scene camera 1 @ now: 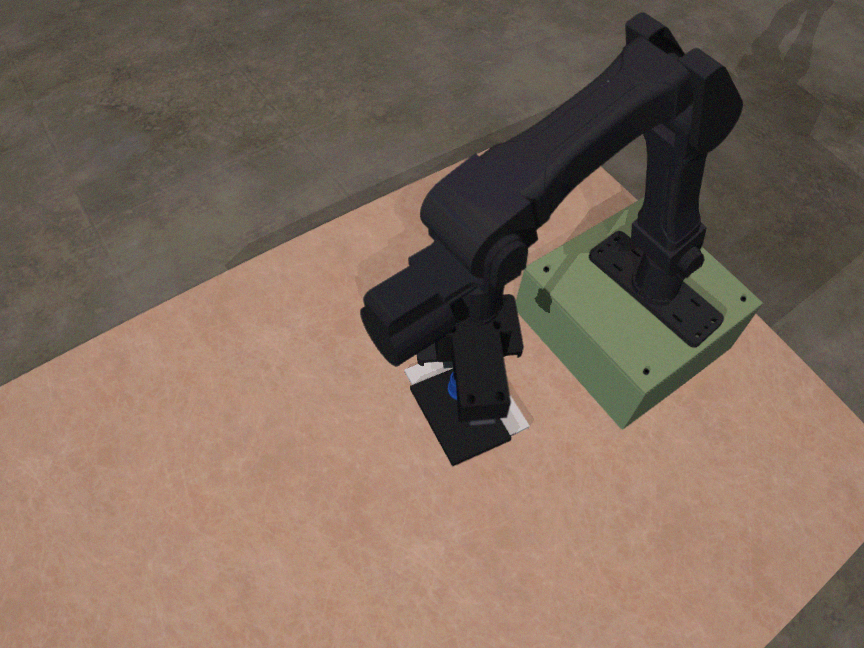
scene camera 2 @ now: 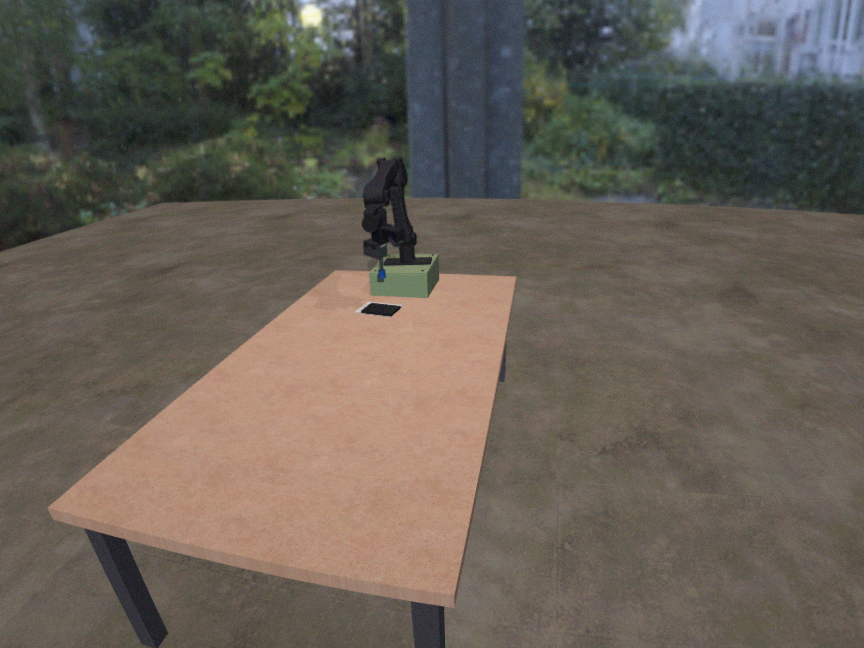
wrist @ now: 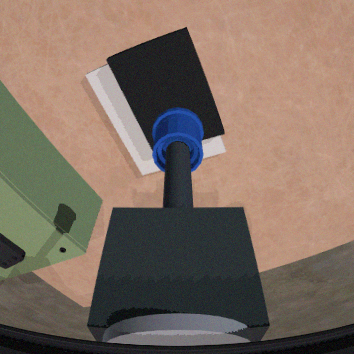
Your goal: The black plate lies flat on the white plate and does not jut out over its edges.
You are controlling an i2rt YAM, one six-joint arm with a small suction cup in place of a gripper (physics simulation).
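Frame: origin at the arm's base, x back, y right, z up, level; millimetres.
Seen in the pictures: hand, tool point: (scene camera 2: 382, 277) (wrist: 177, 130); arm's base, link origin: (scene camera 1: 654, 288) (scene camera 2: 408, 262).
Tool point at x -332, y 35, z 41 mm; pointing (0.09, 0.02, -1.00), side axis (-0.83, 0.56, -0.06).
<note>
Offsets run from my tool point to a thing's top centre. Level surfaces: height alone.
The black plate @[dy +22, dx +37, dz -136 mm] (scene camera 1: 446, 432) (scene camera 2: 381, 309) (wrist: 165, 80) lies on the white plate @[dy +36, dx +61, dz -146 mm] (scene camera 1: 420, 373) (scene camera 2: 362, 306) (wrist: 120, 117), shifted away from the green base, and looks flat. In the wrist view a wide white strip shows along its left side and a narrow one at its near end. Its far and right edges jut out past the white plate. My gripper, a blue suction cup (scene camera 1: 452, 387) (scene camera 2: 381, 274) (wrist: 178, 132), is open and hangs above the plates with a gap, holding nothing. In the wrist view it covers the black plate's near left corner. The arm hides part of both plates in scene camera 1.
The green base block (scene camera 1: 593, 327) (scene camera 2: 399, 282) (wrist: 50, 165) carries the arm and stands close beside the plates. The pinkish table @[dz -151 mm] (scene camera 1: 279, 502) (scene camera 2: 314, 418) (wrist: 295, 150) bears them, and its back edge lies behind the arm.
</note>
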